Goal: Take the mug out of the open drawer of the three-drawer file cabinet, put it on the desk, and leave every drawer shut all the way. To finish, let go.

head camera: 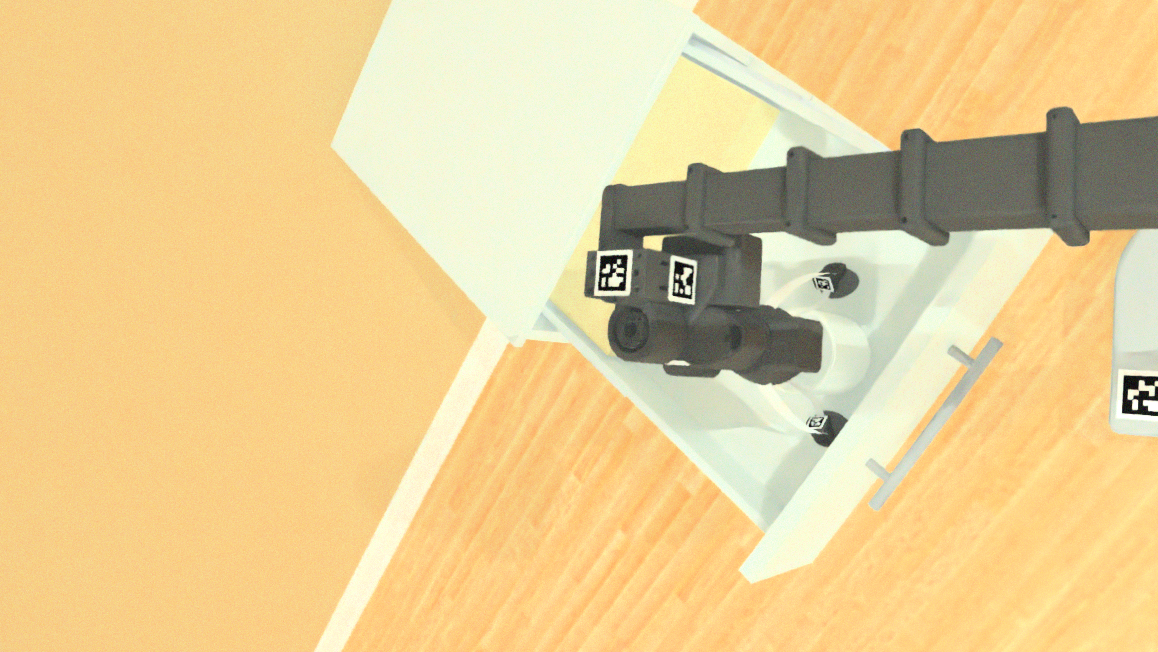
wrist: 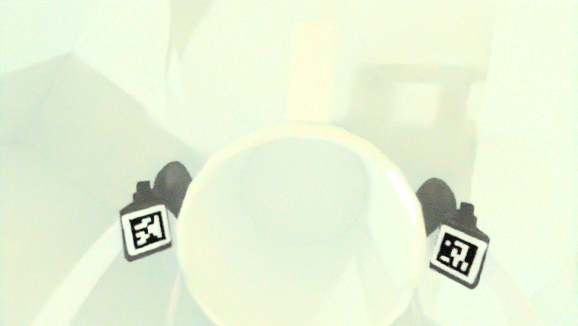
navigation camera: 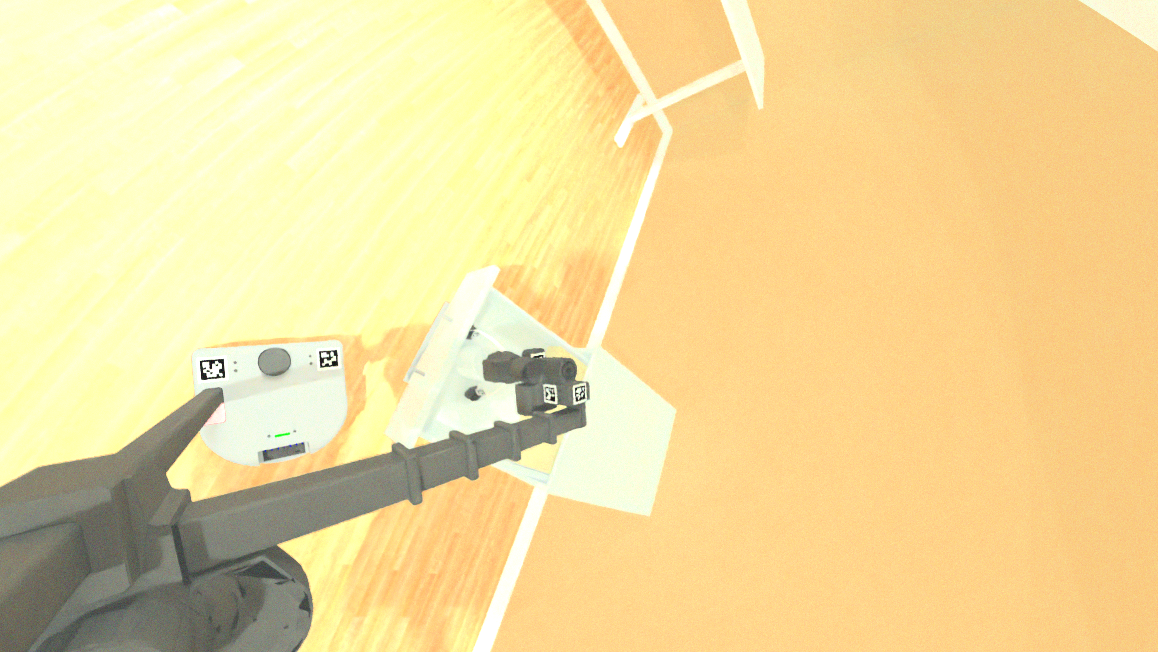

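Observation:
The white mug (head camera: 850, 356) (wrist: 305, 280) stands upright inside the open drawer (head camera: 810, 526) (navigation camera: 445, 356), near its front panel. In the wrist view its round rim fills the lower middle and its handle (wrist: 312, 70) points up the picture. My gripper (head camera: 833, 354) (navigation camera: 474, 362) (wrist: 301, 195) reaches down into the drawer, with one dark fingertip pressed to each side of the mug. It is shut on the mug. The white file cabinet (head camera: 518, 145) (navigation camera: 619, 437) stands behind the drawer. Its lower drawers are hidden from above. I cannot make out the desk top for certain.
My arm (head camera: 988, 186) (navigation camera: 324, 494) crosses over the drawer. My base (navigation camera: 275, 404) stands on the wood floor before the drawer handle (head camera: 935, 425). An orange wall (head camera: 202, 323) (navigation camera: 891, 323) rises behind the cabinet. White furniture parts (navigation camera: 749, 48) show at the navigation view's top.

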